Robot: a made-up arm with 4 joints.
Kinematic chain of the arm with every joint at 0, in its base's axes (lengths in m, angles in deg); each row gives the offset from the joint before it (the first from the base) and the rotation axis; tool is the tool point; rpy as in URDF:
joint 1: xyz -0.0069 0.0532 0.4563 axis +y
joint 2: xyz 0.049 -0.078 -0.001 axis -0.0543 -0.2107 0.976
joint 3: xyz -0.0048 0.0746 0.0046 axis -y
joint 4: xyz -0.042 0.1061 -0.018 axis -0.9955 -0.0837 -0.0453
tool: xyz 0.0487 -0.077 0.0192 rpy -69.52 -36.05 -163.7
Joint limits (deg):
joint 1: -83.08..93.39
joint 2: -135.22..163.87
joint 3: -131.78..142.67
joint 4: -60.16..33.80
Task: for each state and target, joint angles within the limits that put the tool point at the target. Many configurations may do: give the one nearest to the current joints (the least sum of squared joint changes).
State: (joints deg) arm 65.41 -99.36 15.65 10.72
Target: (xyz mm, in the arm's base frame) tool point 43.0 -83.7 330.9
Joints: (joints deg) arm 59.13 -126.57 14.67 1.96
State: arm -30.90 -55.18 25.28 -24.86
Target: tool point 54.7 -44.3 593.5
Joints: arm -78.32 -95.40 41.08 -18.90
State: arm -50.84 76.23 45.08 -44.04
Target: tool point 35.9 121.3 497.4
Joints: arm -66.87 27.10 63.72 -59.99
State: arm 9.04 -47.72 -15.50 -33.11
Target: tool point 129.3 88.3 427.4
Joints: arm -16.79 -53.59 -26.60 -60.16
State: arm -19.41 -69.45 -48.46 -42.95
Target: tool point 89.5 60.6 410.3
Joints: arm 17.80 -41.93 -42.71 -13.12
